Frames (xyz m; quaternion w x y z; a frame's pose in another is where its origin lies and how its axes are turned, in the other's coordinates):
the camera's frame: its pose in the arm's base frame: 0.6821 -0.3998 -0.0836 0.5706 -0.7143 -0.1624 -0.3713
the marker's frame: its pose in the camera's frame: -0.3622 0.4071 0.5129 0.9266 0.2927 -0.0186 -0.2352
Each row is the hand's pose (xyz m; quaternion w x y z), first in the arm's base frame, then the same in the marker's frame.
Working: the arm's base frame: its pose in the marker's frame: 0.3997 -0.9976 0.2547 0.6475 0.4636 0.4378 0.4174

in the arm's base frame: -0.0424 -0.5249 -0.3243 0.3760 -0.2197 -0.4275 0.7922
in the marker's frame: 0.1496 -1.0780 -0.3052 0.2017 0.5573 -0.5711 0.5679
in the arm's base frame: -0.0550 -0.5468 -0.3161 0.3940 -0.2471 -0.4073 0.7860
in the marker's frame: 0.1570 -1.0967 -0.3226 0.2198 0.5368 -0.5587 0.5927
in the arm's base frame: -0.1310 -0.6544 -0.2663 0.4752 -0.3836 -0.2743 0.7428
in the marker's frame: 0.1986 -1.2042 -0.4035 0.2955 0.4116 -0.4740 0.7201
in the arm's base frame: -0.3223 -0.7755 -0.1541 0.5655 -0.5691 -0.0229 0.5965
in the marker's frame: 0.2707 -1.4384 -0.4651 0.3910 0.1644 -0.2813 0.8608
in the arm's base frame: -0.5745 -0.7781 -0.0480 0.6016 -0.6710 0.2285 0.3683
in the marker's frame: 0.3046 -1.7026 -0.4024 0.4468 -0.0897 -0.0395 0.8893
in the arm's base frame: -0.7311 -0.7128 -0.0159 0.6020 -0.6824 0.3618 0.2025
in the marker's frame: 0.2844 -1.8439 -0.3052 0.4632 -0.2251 0.1191 0.8489
